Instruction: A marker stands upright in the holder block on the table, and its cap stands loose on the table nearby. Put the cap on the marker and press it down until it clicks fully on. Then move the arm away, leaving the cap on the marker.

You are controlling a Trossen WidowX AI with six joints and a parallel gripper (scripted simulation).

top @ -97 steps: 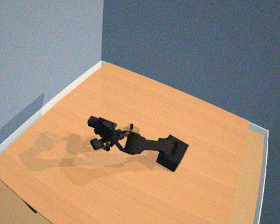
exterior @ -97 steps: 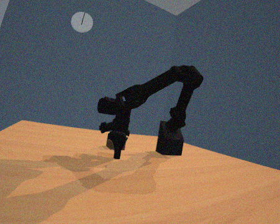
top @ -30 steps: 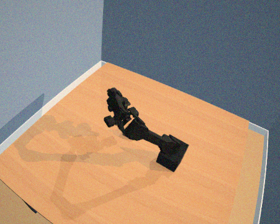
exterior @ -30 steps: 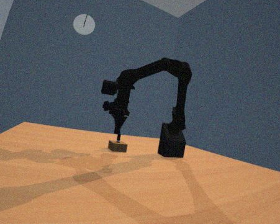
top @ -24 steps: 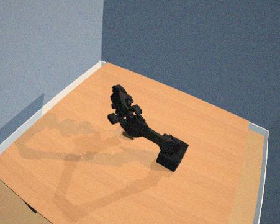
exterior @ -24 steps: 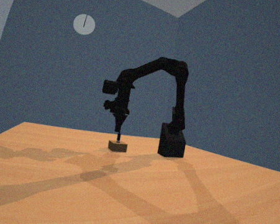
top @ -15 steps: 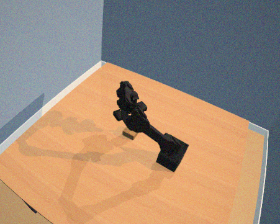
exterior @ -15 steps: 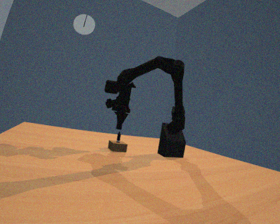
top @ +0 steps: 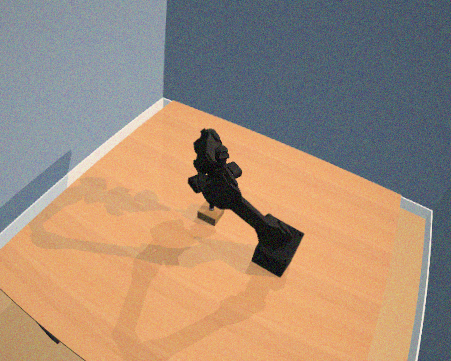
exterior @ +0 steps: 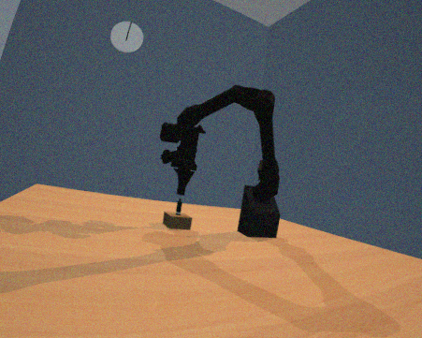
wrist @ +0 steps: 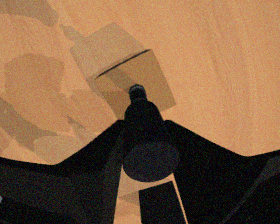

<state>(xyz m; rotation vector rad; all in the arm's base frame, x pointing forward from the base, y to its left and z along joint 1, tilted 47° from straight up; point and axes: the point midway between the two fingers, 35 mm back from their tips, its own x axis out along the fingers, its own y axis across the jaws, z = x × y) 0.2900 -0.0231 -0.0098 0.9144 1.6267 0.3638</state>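
The holder block lies 100 mm below my gripper tip. Also, from my gripper tip: marker cap (10 mm above).
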